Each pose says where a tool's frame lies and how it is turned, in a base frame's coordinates. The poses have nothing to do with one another.
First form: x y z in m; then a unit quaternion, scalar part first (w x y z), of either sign.
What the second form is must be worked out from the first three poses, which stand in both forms.
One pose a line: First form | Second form
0.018 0.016 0.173 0.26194 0.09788 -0.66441 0.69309 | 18 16 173 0.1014 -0.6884 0.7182 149.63
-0.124 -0.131 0.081 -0.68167 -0.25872 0.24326 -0.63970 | -124 -131 81 0.3536 -0.3325 0.8743 94.05
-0.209 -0.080 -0.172 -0.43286 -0.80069 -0.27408 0.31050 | -209 -80 -172 0.8882 0.3040 -0.3444 128.70
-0.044 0.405 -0.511 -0.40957 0.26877 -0.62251 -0.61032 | -44 405 -511 -0.2946 0.6824 0.6690 131.64
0.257 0.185 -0.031 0.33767 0.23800 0.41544 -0.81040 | 257 185 -31 0.2529 0.4414 -0.8610 140.53
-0.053 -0.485 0.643 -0.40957 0.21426 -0.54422 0.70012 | -53 -485 643 -0.2349 0.5966 -0.7674 131.64
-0.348 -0.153 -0.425 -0.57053 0.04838 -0.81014 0.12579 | -348 -153 -425 -0.0589 0.9864 -0.1532 110.43
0.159 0.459 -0.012 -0.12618 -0.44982 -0.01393 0.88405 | 159 459 -12 0.4534 0.0140 -0.8912 165.50
